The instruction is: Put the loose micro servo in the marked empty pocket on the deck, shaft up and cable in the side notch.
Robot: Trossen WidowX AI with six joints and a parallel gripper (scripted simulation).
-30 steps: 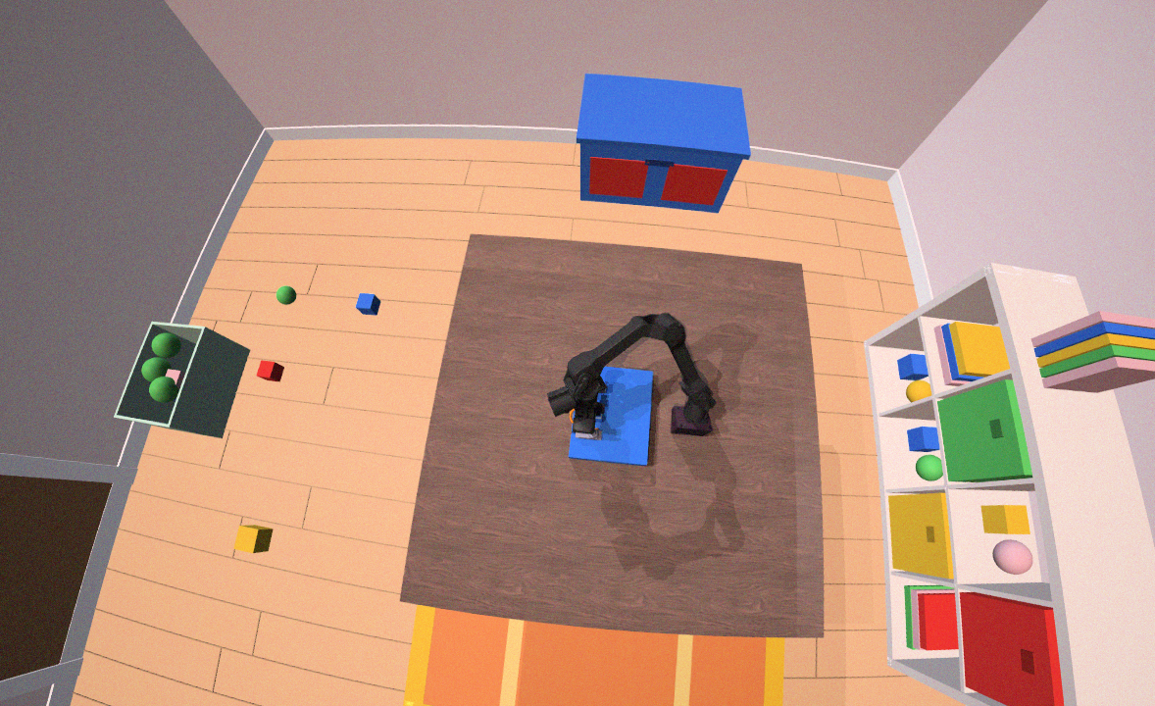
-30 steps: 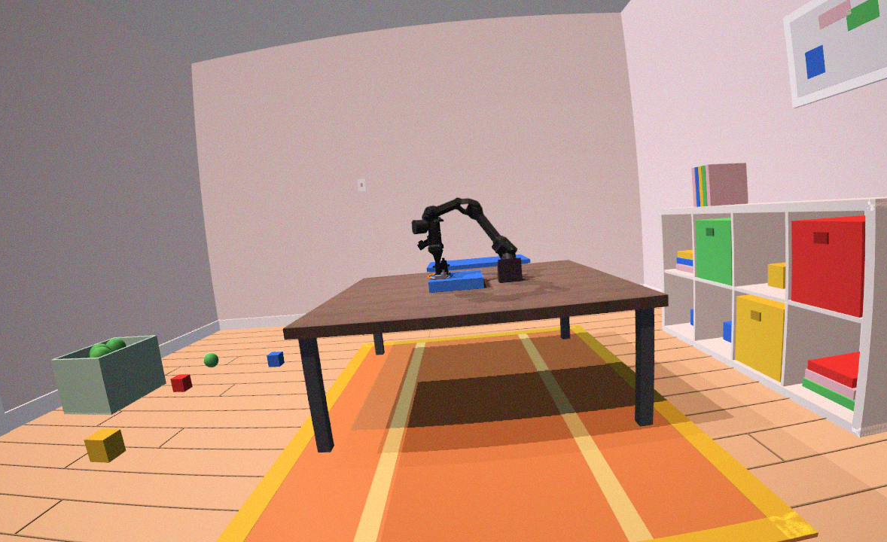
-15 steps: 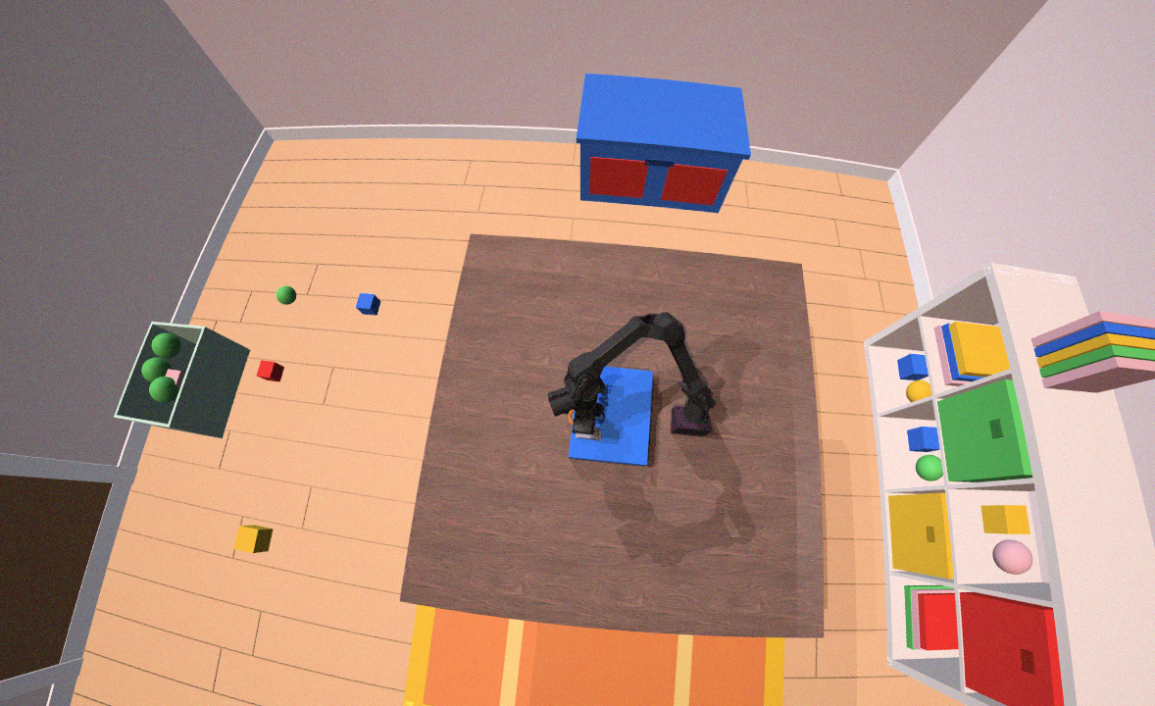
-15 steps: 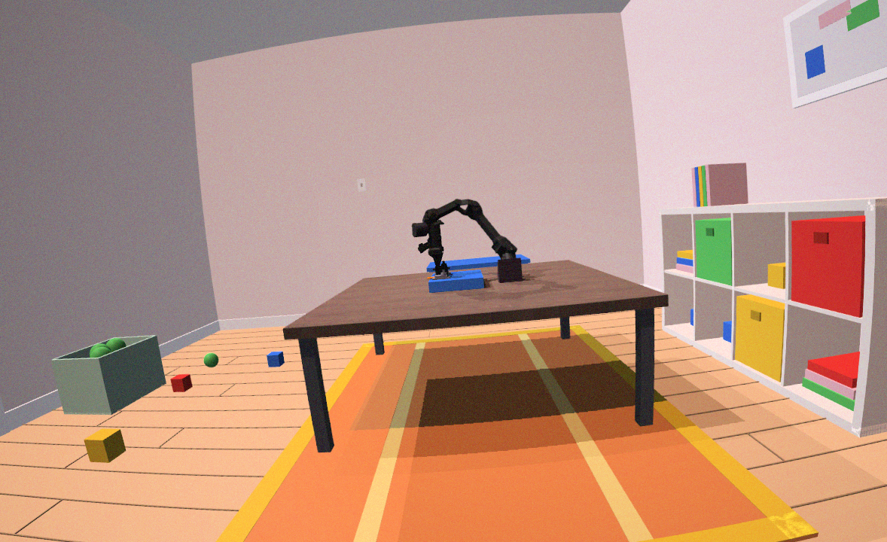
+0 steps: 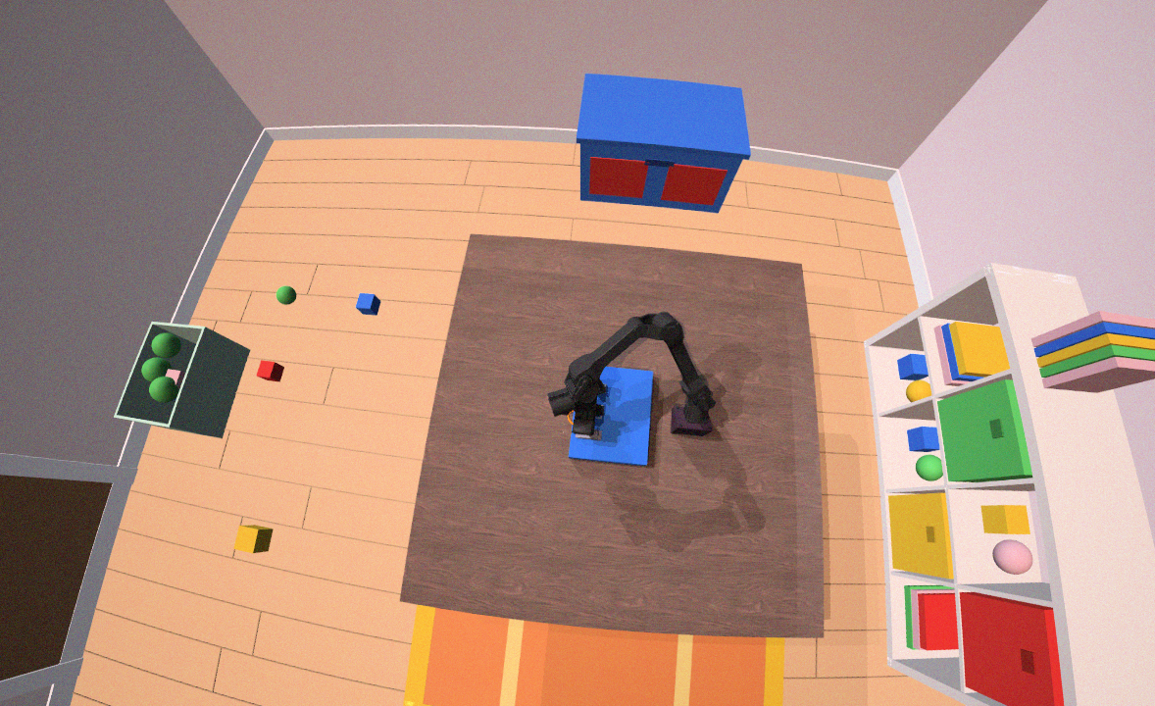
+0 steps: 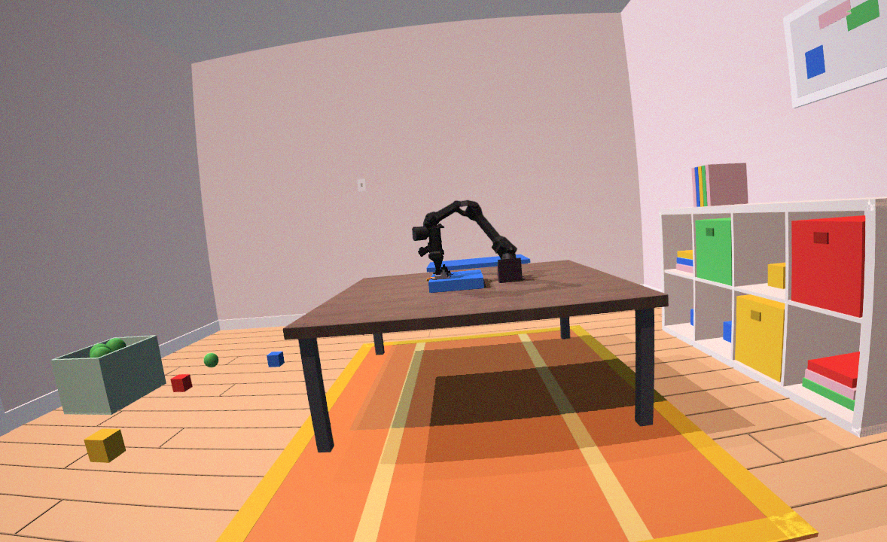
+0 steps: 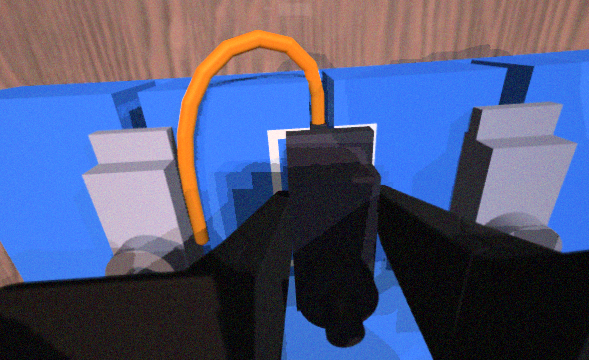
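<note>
Right now the blue deck is 120 mm behind my gripper tip, 50 mm below it and 10 mm to the left of it.
</note>
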